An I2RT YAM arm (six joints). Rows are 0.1 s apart.
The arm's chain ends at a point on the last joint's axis. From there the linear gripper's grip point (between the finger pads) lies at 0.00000 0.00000 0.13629 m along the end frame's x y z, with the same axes.
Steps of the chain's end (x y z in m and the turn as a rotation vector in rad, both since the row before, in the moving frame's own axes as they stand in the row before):
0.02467, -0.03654, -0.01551, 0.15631, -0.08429, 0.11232
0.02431, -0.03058, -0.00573, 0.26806, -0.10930, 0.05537
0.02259, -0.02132, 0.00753, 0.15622, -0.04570, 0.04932
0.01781, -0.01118, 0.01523, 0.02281, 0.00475, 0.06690
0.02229, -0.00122, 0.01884, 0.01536, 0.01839, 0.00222
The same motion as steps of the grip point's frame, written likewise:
0.01446, -0.05833, -0.01765, 0.15631, -0.08429, 0.11232
0.01063, -0.06700, -0.01140, 0.26806, -0.10930, 0.05537
0.01692, -0.04266, 0.00573, 0.15622, -0.04570, 0.04932
0.01856, -0.01426, 0.01519, 0.02281, 0.00475, 0.06690
0.02480, -0.00331, 0.01880, 0.01536, 0.01839, 0.00222

